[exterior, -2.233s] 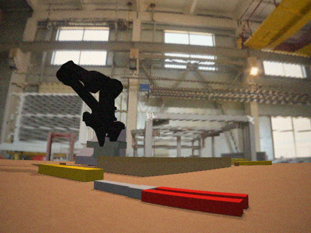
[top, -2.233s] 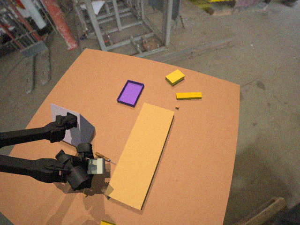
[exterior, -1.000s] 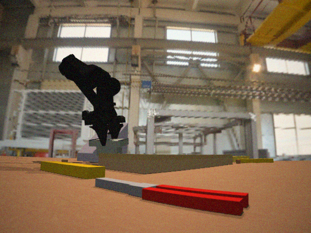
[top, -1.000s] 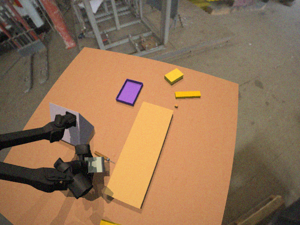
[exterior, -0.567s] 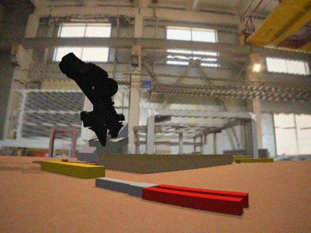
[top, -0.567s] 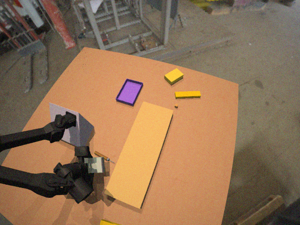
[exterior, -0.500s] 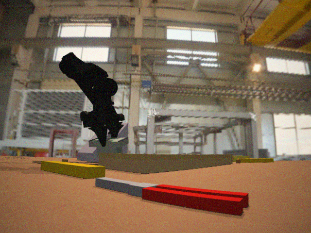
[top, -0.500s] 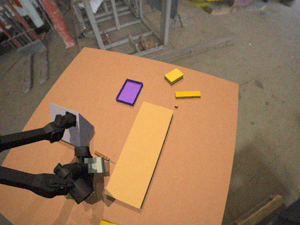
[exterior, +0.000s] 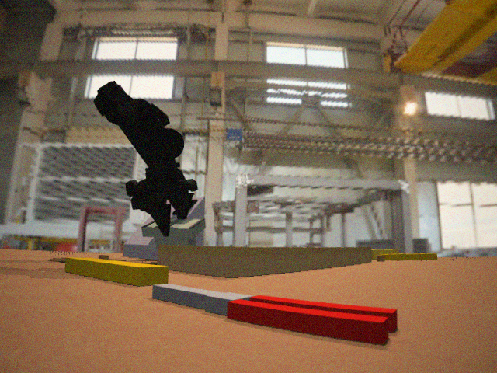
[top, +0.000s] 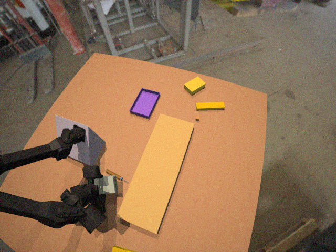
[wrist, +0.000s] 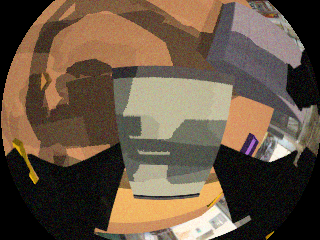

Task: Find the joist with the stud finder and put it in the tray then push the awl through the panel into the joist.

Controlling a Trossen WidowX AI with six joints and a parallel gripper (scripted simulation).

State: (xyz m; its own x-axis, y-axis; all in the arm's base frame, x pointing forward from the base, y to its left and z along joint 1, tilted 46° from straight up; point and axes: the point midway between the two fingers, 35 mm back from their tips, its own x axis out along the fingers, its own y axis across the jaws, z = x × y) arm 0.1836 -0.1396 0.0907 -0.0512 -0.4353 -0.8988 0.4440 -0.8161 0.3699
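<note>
The awl is 6 cm below my gripper tip, 5 cm to the left of it and 3 cm ahead of it. Also, from my gripper tip: stud finder 2 cm below, 1 cm to the left, 1 cm ahead; then yellow block 68 cm to the left, 20 cm ahead, 6 cm below; then purple tray 47 cm to the left, 6 cm below, 2 cm behind.
</note>
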